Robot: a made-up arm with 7 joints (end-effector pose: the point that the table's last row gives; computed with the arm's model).
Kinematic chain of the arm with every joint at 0, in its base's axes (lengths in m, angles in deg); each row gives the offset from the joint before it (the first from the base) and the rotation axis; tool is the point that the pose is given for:
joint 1: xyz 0 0 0.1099 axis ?
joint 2: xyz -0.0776 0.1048 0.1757 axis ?
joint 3: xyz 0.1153 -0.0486 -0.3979 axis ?
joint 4: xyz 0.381 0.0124 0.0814 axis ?
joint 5: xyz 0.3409 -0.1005 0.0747 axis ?
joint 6: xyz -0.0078 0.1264 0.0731 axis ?
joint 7: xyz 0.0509 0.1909 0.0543 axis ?
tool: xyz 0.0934 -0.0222 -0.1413
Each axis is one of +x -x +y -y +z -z.
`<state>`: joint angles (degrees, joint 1 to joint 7).
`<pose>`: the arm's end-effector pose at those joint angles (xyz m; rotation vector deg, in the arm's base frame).
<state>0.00 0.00 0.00 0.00 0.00 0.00 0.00</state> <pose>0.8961 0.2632 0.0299 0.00 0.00 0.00</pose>
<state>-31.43 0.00 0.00 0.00 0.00 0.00 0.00</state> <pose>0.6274 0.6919 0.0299 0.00 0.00 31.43</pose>
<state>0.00 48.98 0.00 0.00 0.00 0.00 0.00</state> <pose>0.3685 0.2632 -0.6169 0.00 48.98 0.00</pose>
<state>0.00 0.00 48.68 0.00 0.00 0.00 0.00</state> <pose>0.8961 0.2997 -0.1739 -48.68 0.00 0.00</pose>
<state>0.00 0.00 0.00 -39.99 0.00 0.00 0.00</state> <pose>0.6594 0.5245 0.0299 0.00 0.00 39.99</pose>
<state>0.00 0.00 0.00 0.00 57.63 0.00 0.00</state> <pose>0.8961 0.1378 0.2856 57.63 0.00 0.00</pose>
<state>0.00 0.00 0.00 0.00 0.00 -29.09 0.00</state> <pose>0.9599 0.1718 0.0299 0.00 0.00 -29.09</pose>
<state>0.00 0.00 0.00 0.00 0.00 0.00 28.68</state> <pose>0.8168 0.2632 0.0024 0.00 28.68 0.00</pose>
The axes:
joint 1: -z
joint 2: +y
joint 3: -x
joint 4: -z
joint 5: +x
joint 6: +z
joint 7: +y

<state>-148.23 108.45 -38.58 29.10 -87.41 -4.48 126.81</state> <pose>0.6438 -0.5181 -0.2261 -132.87 -31.39 -109.78</pose>
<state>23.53 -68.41 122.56 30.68 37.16 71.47 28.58</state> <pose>0.7558 -0.0287 0.7536 -98.40 14.30 -51.91</pose>
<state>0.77 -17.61 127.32 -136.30 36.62 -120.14 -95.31</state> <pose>0.6435 -0.0503 -0.5116 -123.78 -10.55 68.12</pose>
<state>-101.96 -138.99 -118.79 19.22 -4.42 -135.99 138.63</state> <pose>0.2186 -0.3333 1.4665 76.12 -103.39 -63.63</pose>
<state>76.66 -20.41 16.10 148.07 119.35 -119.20 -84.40</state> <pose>0.0637 -0.1227 -0.1192 -57.57 42.40 46.44</pose>
